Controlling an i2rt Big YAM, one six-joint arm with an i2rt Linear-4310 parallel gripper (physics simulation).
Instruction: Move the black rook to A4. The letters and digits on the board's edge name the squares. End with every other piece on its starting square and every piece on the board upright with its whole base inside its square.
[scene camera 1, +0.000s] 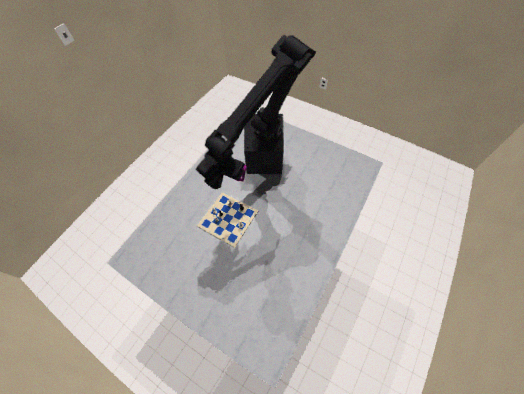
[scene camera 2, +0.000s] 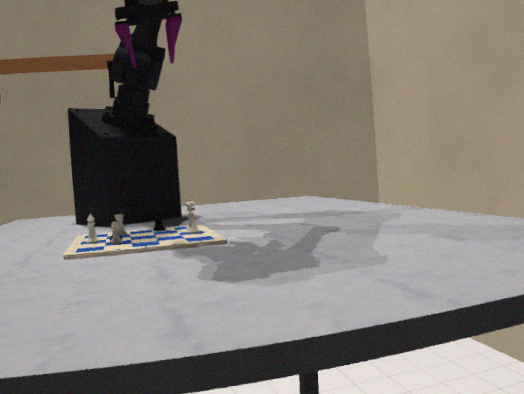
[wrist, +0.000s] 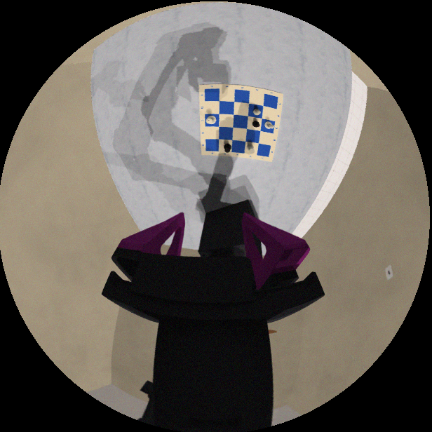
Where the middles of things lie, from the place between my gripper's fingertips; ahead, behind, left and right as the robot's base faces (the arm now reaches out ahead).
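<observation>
Blue-and-cream chessboard (scene camera 1: 227, 229): my hand 280 mm above it, 80 mm short of it, 30 mm to the left of it.
</observation>
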